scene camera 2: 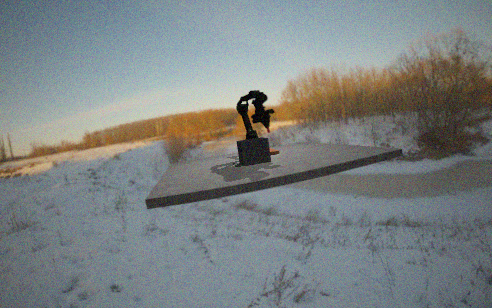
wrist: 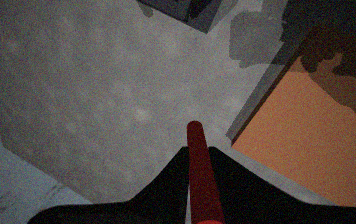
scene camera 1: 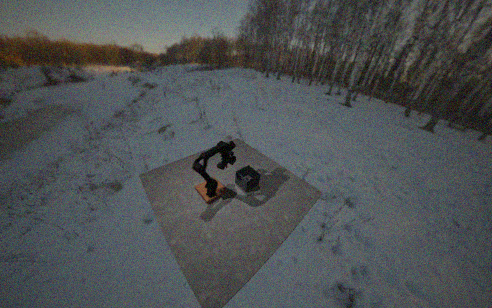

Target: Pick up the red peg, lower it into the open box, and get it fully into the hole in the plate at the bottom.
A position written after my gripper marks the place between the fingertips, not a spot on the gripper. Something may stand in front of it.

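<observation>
I can see my gripper (wrist: 198,152). Looking through scene camera 2, I find a dark box (scene camera 2: 251,151) as well.
</observation>
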